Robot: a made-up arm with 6 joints.
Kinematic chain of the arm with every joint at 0, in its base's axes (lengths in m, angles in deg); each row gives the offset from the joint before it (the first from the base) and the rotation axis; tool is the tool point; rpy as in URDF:
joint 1: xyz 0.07 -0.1 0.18 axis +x
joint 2: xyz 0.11 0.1 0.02 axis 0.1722 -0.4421 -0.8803
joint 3: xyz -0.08 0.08 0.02 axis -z
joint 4: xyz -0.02 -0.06 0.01 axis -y
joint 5: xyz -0.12 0 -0.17 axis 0.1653 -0.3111 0.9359
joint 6: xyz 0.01 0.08 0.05 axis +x
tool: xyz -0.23 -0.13 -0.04 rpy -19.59 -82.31 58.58
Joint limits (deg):
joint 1: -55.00..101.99
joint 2: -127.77..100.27
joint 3: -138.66..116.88
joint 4: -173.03..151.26
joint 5: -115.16..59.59
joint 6: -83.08..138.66
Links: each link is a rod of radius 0.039 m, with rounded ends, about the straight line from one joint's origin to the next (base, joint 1, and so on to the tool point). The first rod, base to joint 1, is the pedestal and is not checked.
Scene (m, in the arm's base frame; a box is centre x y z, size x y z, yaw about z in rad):
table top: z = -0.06
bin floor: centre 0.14 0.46 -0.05 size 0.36 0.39 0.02 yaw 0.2
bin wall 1: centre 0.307 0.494 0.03 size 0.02 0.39 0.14 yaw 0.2
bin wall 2: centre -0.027 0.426 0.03 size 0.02 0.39 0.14 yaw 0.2
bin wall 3: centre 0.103 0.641 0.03 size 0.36 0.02 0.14 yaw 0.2
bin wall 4: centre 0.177 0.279 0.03 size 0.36 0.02 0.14 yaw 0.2
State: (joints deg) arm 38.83 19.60 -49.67 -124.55 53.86 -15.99
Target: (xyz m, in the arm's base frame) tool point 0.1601 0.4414 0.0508
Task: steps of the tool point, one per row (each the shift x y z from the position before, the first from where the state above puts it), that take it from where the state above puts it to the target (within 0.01 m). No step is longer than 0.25 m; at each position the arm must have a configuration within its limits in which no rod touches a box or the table.
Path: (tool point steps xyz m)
1: -0.1817 0.0316 -0.0507
2: -0.1496 0.1326 -0.0354
3: -0.0648 0.1997 -0.0269
4: 0.0442 0.2100 -0.0256
5: 0.1416 0.1612 -0.0284
6: 0.1977 0.0712 -0.0306
7: 0.0002 0.0053 -0.0751
8: -0.0002 -0.0053 -0.0758

